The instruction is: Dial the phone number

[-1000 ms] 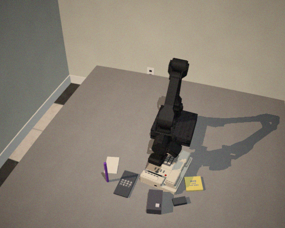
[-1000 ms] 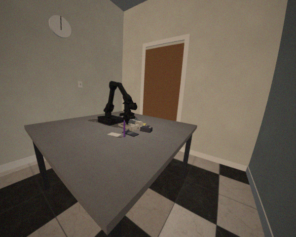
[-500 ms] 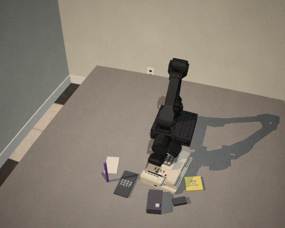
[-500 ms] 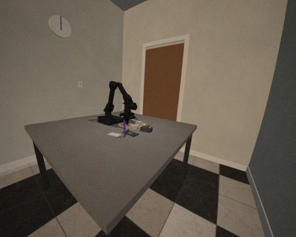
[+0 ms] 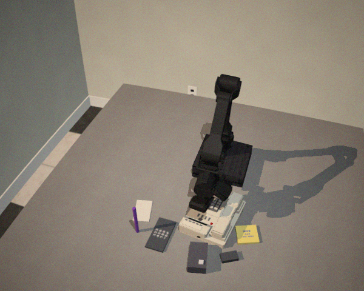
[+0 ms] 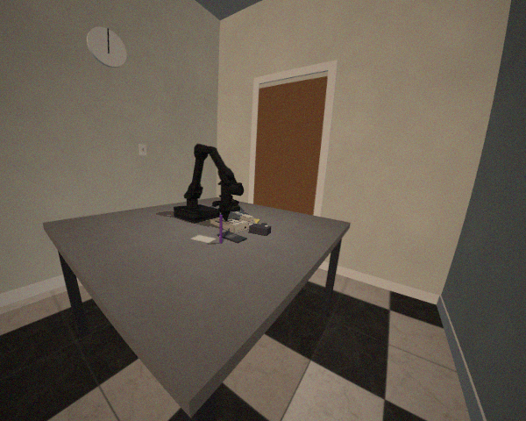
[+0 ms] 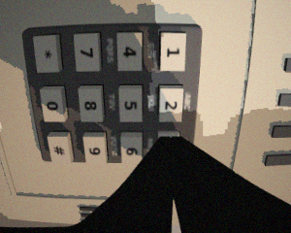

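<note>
My gripper is now 30 mm above the 2 key, 20 mm to the right of it and 10 mm short of it. The rest, counted from my hand: 1 key 30 mm to the left, 30 mm below, 10 mm ahead; then cream desk phone 40 mm below, 40 mm ahead, 30 mm to the left; then handset 80 mm to the left, 50 mm ahead, 20 mm below.
</note>
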